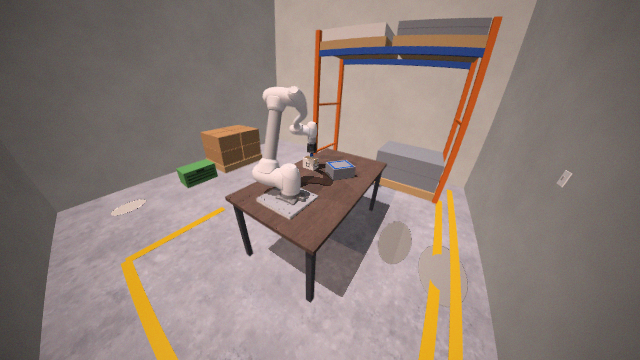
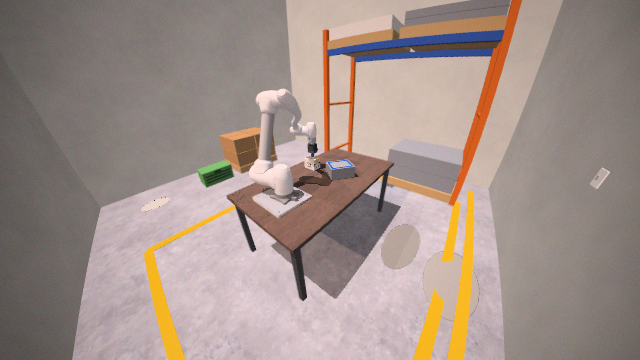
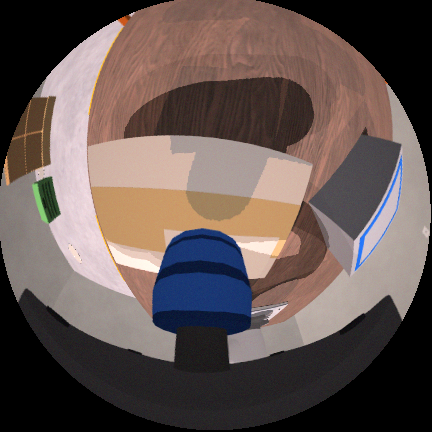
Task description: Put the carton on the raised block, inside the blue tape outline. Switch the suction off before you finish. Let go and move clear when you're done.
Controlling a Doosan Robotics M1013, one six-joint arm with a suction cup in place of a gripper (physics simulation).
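Seen in the pictures: hand, its tool point: (image 1: 311,156) (image 2: 312,156) (image 3: 203,259); arm's base, origin of its link: (image 1: 290,196) (image 2: 284,195).
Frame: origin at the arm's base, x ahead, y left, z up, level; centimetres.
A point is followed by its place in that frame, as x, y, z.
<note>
The carton (image 1: 310,163) {57.3, 13.9, 5.4} (image 2: 312,163) {57.4, 12.3, 5.9} (image 3: 135,212) {64.1, 20.1, 9.3}, cream with a tan band on top, rests on the brown table (image 1: 340,200) {18.7, -36.8, -2.3} (image 2: 345,192) {35.0, -39.4, -2.3}. My suction cup (image 1: 311,154) (image 2: 312,155) (image 3: 202,280) is blue and points down at the middle of the carton's top. It is touching the top or very close above it. The contact spot is hidden behind the cup, so I cannot tell whether suction holds the carton. The grey raised block (image 1: 340,172) {52.9, -22.9, 5.8} (image 2: 341,172) {54.9, -24.8, 5.3} (image 3: 360,185) {66.9, -8.6, 4.8} stands beside the carton. The blue tape outline (image 1: 328,165) {56.0, -8.2, 8.7} (image 2: 328,165) {55.3, -9.5, 9.2} (image 3: 380,231) {60.1, -19.8, 9.7} is on the block's top.
The arm's base plate (image 1: 290,207) {-12.3, -8.6, 0.1} (image 2: 280,206) {-12.6, -7.7, 0.1} is on the near part of the table. An orange and blue rack (image 1: 318,90) (image 2: 326,90) stands behind the table. Brown boxes (image 1: 230,147) (image 2: 242,150) and a green crate (image 1: 197,173) (image 2: 216,174) are on the floor to the left.
</note>
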